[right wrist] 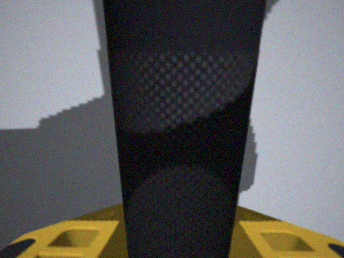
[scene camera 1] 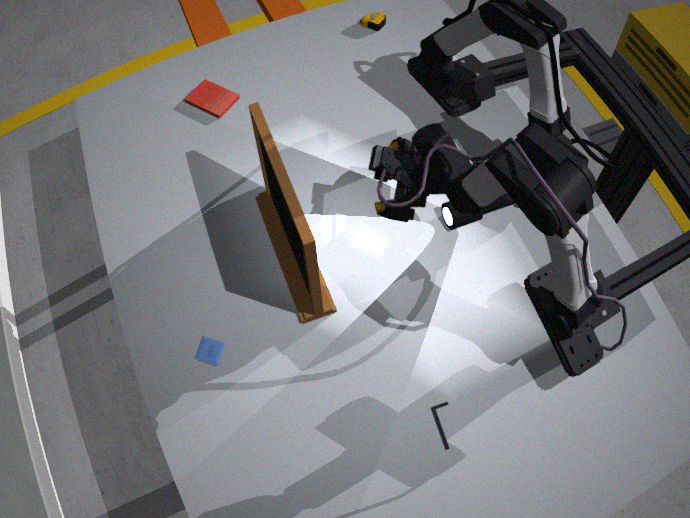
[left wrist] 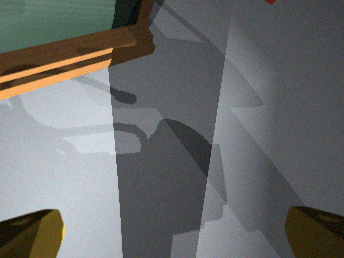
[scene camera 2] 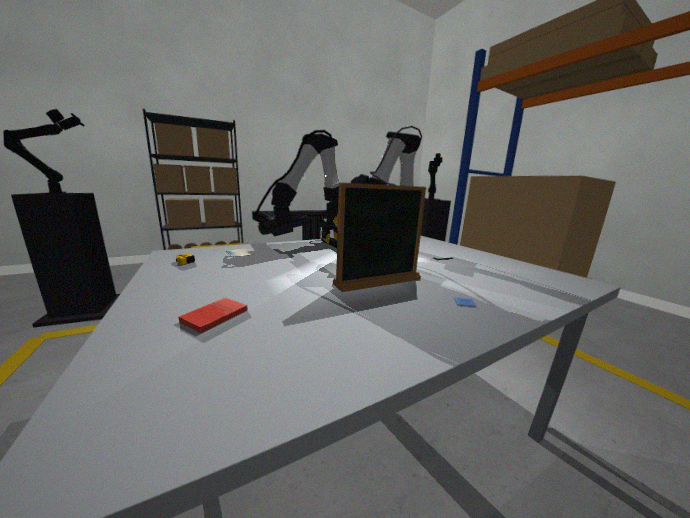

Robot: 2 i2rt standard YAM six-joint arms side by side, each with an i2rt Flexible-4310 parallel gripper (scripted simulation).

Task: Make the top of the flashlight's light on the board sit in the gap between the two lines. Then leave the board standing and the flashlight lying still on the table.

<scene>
A board shows in scene camera 1, in the left wrist view (49,49) and in scene camera 2; in the right wrist view it is out of frame. One and the same spot on the board: (scene camera 2: 379,226) is (scene camera 1: 281,200).
</scene>
